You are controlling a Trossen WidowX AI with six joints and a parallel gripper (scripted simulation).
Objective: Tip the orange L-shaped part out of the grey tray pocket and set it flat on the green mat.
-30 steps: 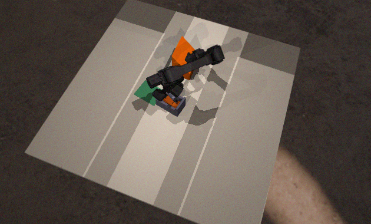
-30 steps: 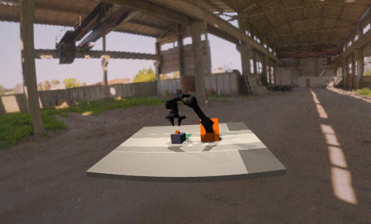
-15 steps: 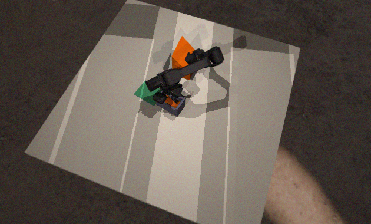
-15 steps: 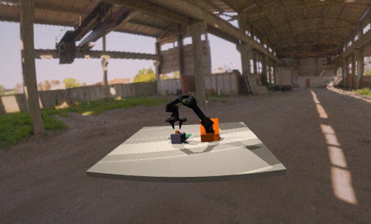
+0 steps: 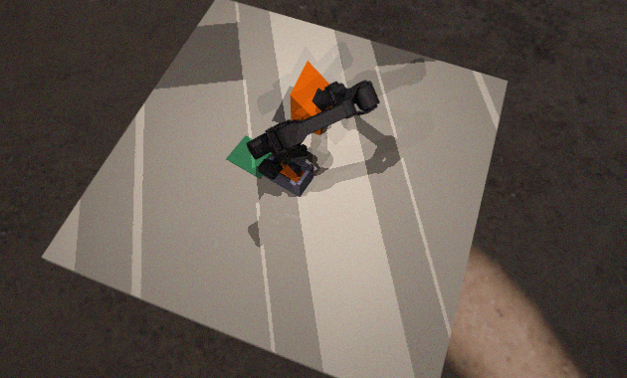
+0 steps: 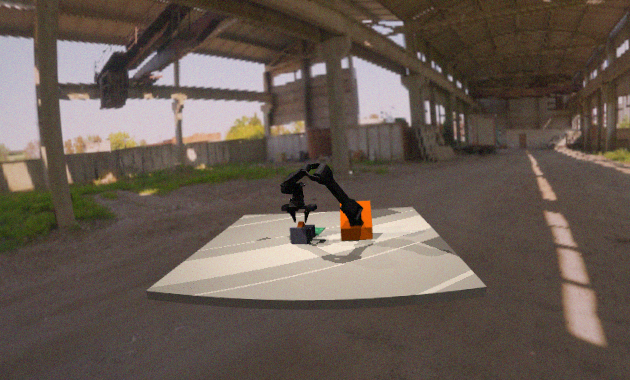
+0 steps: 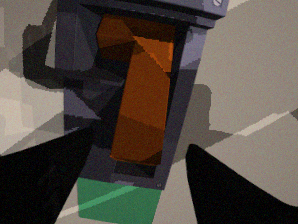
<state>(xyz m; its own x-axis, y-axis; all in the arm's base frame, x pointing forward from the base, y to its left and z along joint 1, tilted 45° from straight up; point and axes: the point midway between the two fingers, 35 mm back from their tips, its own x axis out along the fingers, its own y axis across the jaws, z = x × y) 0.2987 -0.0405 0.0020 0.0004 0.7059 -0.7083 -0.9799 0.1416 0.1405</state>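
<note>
Right now my gripper tip is 1 cm past the orange L-shaped part, 4 cm to the right of it and 5 cm above it. Also, from my gripper tip: green mat: 4 cm behind, 14 cm to the right, 11 cm below.
</note>
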